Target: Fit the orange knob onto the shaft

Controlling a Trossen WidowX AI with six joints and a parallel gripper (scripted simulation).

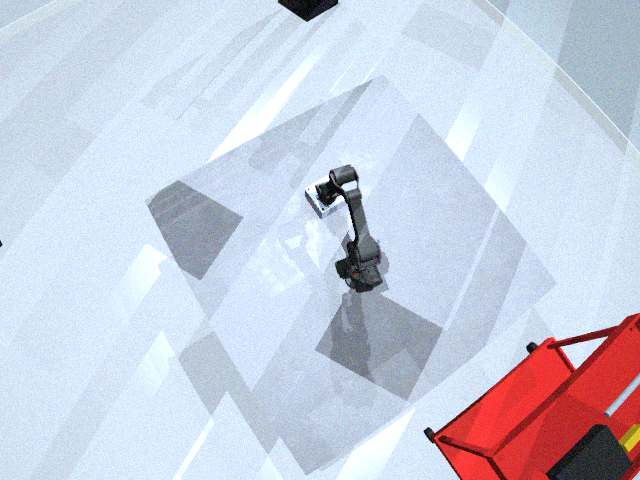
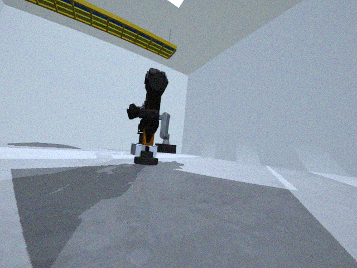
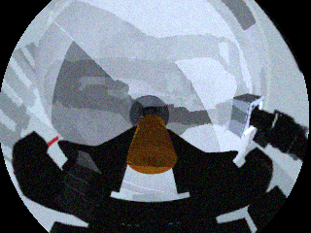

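Right now my gripper tip is 4 cm above the dark pedestal. The rest, counted from my gripper tip: orange knob: 2 cm above.
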